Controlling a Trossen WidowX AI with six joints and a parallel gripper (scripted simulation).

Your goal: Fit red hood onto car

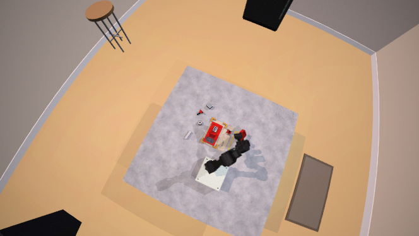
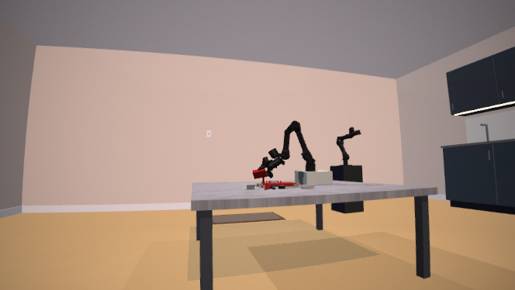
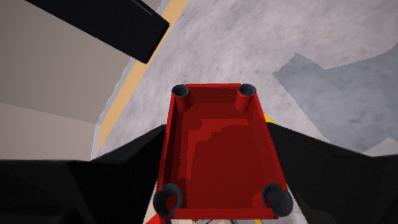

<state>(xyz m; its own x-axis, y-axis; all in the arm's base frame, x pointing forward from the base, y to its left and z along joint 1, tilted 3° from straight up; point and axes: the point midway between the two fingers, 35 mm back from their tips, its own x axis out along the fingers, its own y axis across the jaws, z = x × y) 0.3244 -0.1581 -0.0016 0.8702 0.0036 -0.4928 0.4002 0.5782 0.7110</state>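
My gripper tip is 10 mm to the right of the red hood. Also, from my gripper tip: beige jig plate: 210 mm to the left, 80 mm below, 50 mm behind.
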